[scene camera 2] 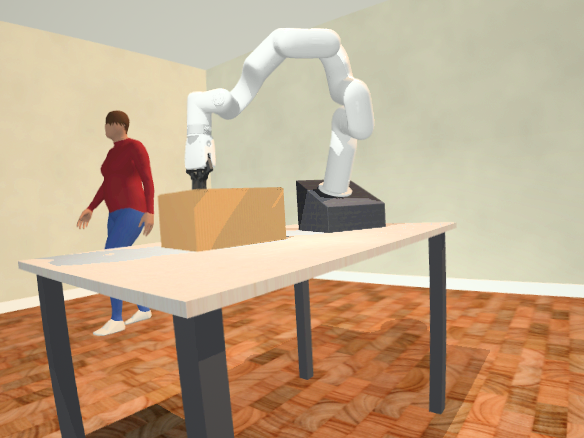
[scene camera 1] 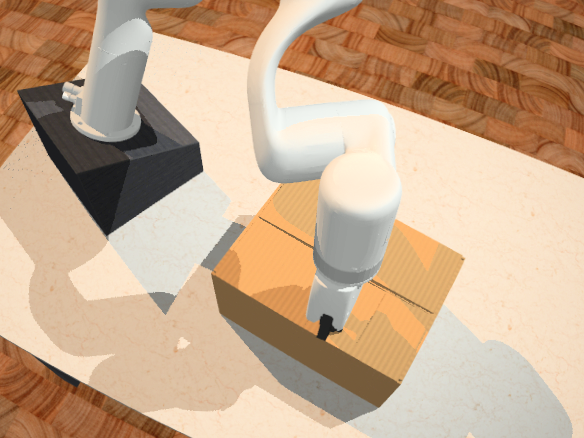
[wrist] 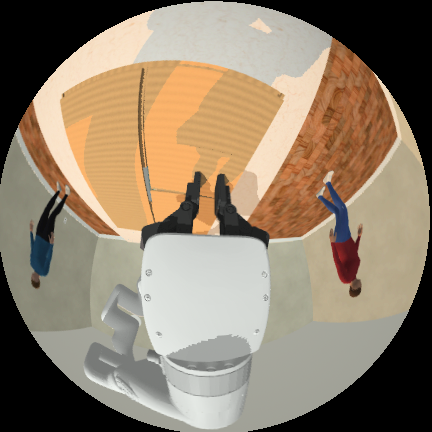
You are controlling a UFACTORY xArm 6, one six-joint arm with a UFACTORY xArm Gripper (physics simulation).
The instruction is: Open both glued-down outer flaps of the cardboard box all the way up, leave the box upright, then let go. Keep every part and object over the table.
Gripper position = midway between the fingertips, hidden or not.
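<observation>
Gripper in sight (scene camera 1: pixel 334 318), (scene camera 2: pixel 199 192), (wrist: pixel 207 180).
</observation>
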